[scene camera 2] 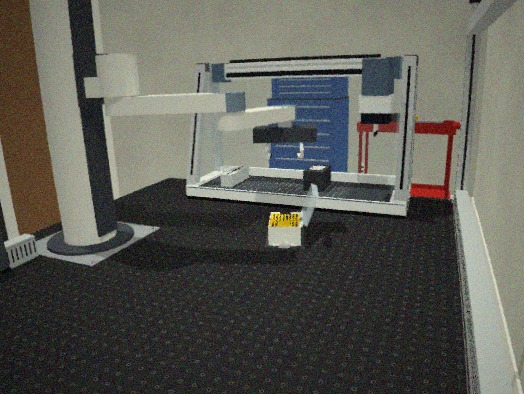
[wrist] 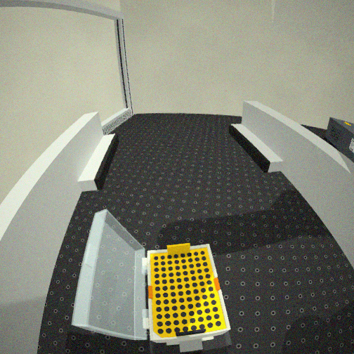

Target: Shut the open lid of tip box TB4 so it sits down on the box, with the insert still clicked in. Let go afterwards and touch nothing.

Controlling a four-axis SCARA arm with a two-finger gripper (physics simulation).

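Pixels of known places: gripper, fingertip midpoint: (scene camera 2: 283,154); arm's base, link origin: (scene camera 2: 92,242).
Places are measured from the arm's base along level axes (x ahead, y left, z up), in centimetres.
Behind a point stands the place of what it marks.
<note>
The tip box TB4 (scene camera 2: 285,237) {x 56.8, y 12.1, z 4.4 cm} (wrist: 216,335) is white and stands upright on the dark dotted table. Its yellow insert (scene camera 2: 285,220) {x 54.8, y 17.8, z 7.0 cm} (wrist: 185,295) sits inside the rim, with orange tabs at the long sides in the wrist view. The clear lid (scene camera 2: 311,204) {x 63.2, y 14.2, z 13.4 cm} (wrist: 107,285) stands open, leaning outward from the hinge side: right of the box in the scene view, left of it in the wrist view. My gripper (scene camera 2: 284,153) {x 55.4, y 15.6, z 25.7 cm} (wrist: 173,118) is shut on nothing, with a gap between its pads. It hangs well above the table, apart from box and lid.
A gantry frame (scene camera 2: 300,200) {x 50.5, y 45.0, z 4.4 cm} stands behind the box, holding a black block (scene camera 2: 318,178) {x 55.0, y 51.5, z 10.9 cm} and a white block (scene camera 2: 235,176) {x 22.7, y 52.2, z 9.3 cm}. My arm's column (scene camera 2: 65,150) {x 2.9, y -6.9, z 29.0 cm} stands at the left. A dark box (wrist: 341,136) shows at the wrist view's right edge.
</note>
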